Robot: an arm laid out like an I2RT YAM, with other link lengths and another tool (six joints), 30 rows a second.
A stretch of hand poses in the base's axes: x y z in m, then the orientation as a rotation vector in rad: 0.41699, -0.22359, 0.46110, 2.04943, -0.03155, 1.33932; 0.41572, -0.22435, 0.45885, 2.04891, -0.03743, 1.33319; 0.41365, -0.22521, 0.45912, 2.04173, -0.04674, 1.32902; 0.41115, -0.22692, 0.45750, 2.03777, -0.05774, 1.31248; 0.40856, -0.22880, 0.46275, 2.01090, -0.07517, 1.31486; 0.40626, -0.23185, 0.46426, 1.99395, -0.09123, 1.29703; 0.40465, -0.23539, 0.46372, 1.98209, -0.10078, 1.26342; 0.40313, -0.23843, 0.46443, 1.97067, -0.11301, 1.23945; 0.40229, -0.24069, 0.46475, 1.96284, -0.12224, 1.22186; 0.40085, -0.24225, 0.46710, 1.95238, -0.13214, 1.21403
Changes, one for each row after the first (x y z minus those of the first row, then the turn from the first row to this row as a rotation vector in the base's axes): -0.00127, -0.00076, -0.00225, -0.00004, 0.00200, -0.00666; -0.00334, -0.00162, -0.00198, -0.00321, -0.00067, -0.01676; -0.00584, -0.00333, -0.00360, -0.00716, 0.00504, -0.03272; -0.00843, -0.00521, 0.00165, -0.02004, -0.01152, -0.05145; -0.01073, -0.00826, 0.00316, -0.03220, -0.01147, -0.07575; -0.01234, -0.01180, 0.00262, -0.04807, 0.00216, -0.10211; -0.01386, -0.01484, 0.00333, -0.05920, 0.00934, -0.12526; -0.01470, -0.01710, 0.00365, -0.06672, 0.01481, -0.14224; -0.01614, -0.01866, 0.00600, -0.07291, 0.01292, -0.15582
